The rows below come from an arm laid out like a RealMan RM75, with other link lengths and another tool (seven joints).
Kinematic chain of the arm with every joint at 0, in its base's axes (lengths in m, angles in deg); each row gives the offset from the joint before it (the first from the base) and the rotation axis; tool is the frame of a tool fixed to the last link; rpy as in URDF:
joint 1: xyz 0 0 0.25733 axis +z
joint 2: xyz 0 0 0 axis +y
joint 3: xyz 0 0 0.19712 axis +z
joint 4: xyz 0 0 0 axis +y
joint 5: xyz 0 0 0.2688 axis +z
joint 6: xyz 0 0 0 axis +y
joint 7: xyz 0 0 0.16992 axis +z
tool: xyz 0.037 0.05 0.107 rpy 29.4 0 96.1
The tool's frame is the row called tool.
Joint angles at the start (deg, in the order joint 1, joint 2, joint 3, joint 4, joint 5, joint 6, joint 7):
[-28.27, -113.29, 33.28, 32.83, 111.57, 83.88, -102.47]
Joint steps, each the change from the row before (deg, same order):
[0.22, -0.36, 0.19, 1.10, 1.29, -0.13, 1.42]
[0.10, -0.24, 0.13, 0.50, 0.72, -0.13, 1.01]
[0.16, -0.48, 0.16, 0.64, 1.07, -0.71, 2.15]
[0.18, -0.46, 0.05, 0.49, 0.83, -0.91, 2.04]
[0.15, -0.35, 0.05, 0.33, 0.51, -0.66, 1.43]
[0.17, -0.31, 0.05, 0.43, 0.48, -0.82, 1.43]
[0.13, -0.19, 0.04, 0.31, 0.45, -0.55, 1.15]
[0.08, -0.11, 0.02, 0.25, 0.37, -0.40, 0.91]
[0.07, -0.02, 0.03, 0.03, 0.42, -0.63, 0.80]
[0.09, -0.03, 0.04, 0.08, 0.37, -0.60, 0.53]
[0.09, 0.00, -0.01, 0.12, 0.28, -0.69, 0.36]
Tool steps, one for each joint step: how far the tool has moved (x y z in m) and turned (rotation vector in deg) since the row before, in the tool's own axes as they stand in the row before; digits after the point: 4 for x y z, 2 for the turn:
[0.0003, 0.0054, -0.0022, -1.24, 0.71, 2.16]
[0.0006, 0.0039, -0.0010, -0.72, 0.50, 1.28]
[-0.0005, 0.0073, -0.0012, -1.00, 0.64, 2.50]
[-0.0016, 0.0063, -0.0010, -0.72, 0.33, 2.32]
[-0.0009, 0.0045, -0.0006, -0.46, 0.22, 1.58]
[-0.0021, 0.0039, -0.0007, -0.45, 0.06, 1.78]
[-0.0013, 0.0033, -0.0010, -0.45, 0.15, 1.41]
[-0.0011, 0.0024, -0.0008, -0.37, 0.15, 1.15]
[-0.0022, 0.0033, -0.0011, -0.50, -0.11, 1.04]
[-0.0023, 0.0029, -0.0010, -0.46, -0.22, 0.81]
[-0.0034, 0.0020, -0.0009, -0.36, -0.45, 0.76]

